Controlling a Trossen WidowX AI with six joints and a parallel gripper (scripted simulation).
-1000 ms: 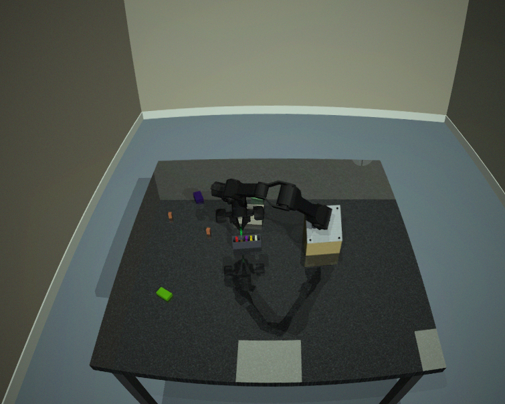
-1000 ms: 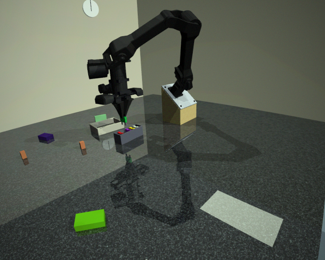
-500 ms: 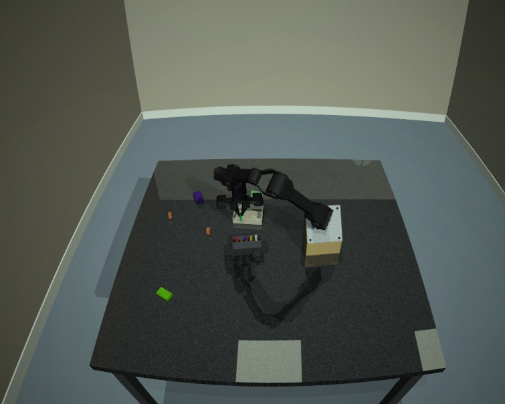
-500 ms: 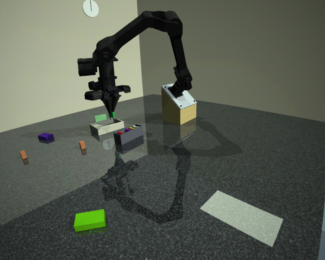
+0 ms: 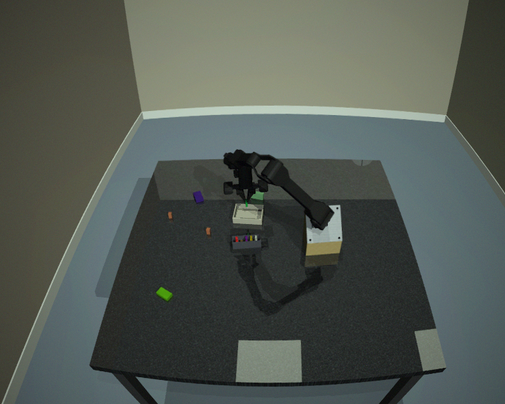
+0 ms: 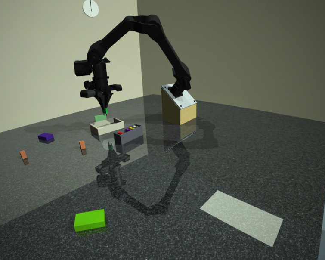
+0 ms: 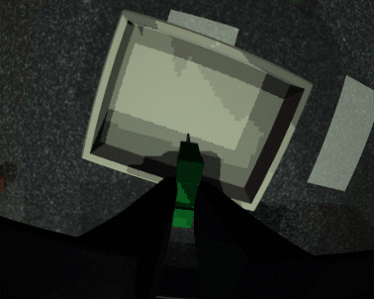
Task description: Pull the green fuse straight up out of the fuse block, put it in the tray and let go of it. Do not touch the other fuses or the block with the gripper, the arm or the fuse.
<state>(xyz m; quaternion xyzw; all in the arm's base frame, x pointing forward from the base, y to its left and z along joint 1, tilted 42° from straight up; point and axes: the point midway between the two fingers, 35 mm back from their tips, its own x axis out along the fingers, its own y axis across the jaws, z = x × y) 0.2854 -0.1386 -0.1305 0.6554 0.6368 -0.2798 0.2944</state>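
My gripper tip is now 1 cm past the tray, 1 cm to the left of it and 9 cm above it. The rest, counted from my gripper tip: pale green block 6 cm behind, 14 cm to the right, 8 cm below; green fuse 1 cm below.
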